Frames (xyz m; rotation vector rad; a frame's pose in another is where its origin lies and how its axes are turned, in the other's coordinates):
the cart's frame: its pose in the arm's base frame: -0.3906 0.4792 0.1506 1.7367 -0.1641 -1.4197
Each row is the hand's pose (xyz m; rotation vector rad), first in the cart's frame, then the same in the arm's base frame.
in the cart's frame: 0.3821 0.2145 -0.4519 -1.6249 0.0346 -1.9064
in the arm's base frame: 0.2103 0.3615 0.0048 0.0204 2.4067 -1.4953
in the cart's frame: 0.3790 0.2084 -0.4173 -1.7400 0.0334 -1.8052
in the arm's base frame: 0.1774 0.3488 0.0037 -0.0422 2.3329 -1.4142
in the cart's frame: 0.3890 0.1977 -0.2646 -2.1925 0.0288 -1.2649
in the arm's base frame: 0.0467 0.2693 -0.0077 -0.2733 1.9604 -1.0547
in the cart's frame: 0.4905 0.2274 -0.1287 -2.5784 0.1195 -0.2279
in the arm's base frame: -0.0221 0.1202 -0.0596 -0.4239 1.3287 -0.4902
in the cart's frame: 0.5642 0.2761 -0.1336 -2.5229 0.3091 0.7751
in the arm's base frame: 0.0268 0.0496 -0.0810 -0.3812 0.7425 0.0076
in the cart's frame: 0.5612 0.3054 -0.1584 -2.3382 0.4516 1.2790
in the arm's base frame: 0.0586 0.0463 -0.0595 -0.3054 0.4367 0.2710
